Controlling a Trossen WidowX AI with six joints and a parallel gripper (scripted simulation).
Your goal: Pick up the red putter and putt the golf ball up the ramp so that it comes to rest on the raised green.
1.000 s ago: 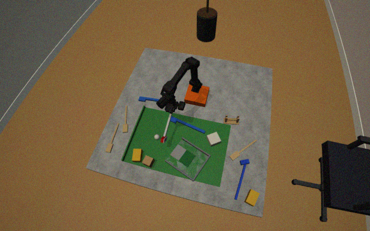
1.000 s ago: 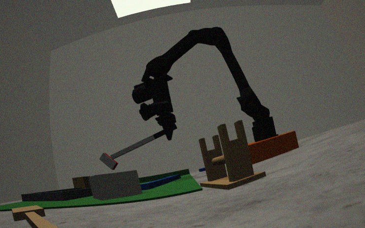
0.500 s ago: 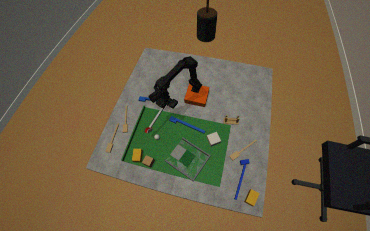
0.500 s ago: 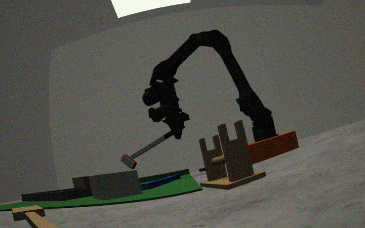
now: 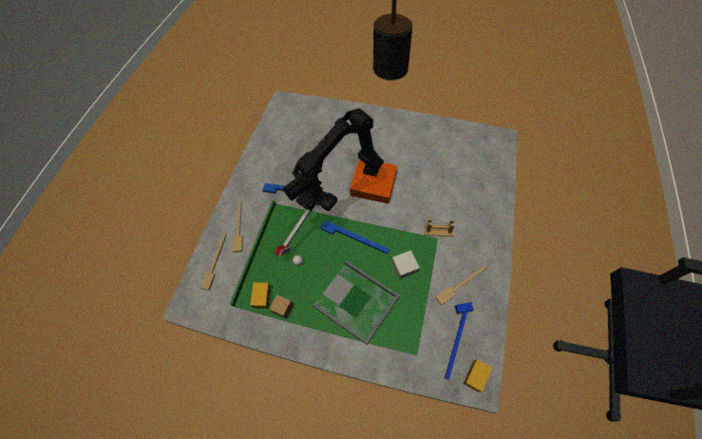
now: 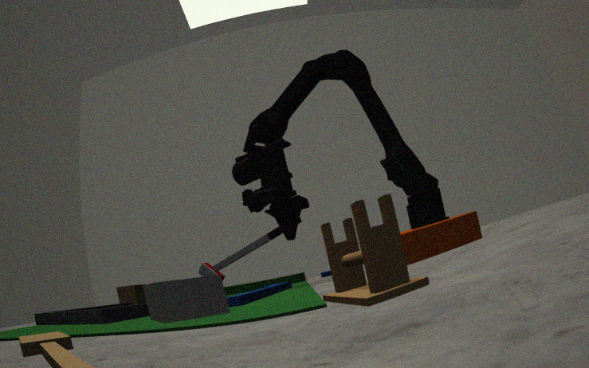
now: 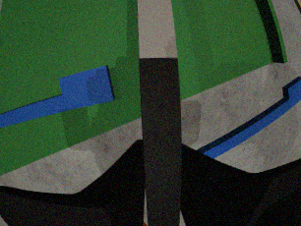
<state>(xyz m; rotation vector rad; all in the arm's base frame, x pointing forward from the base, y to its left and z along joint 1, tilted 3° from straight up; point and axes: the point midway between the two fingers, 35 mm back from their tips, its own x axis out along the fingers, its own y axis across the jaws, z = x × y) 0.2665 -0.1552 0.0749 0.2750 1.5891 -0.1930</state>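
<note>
Now: the red putter 11 cm ahead of my gripper tip, 3 cm to the right of it and 1 cm below it. The rest, counted from my gripper tip: white block (12 cm ahead, 41 cm to the left, 8 cm below); then brown block (42 cm ahead, 1 cm to the left, 7 cm below); then white golf ball (23 cm ahead, 1 cm to the right, 8 cm below).
</note>
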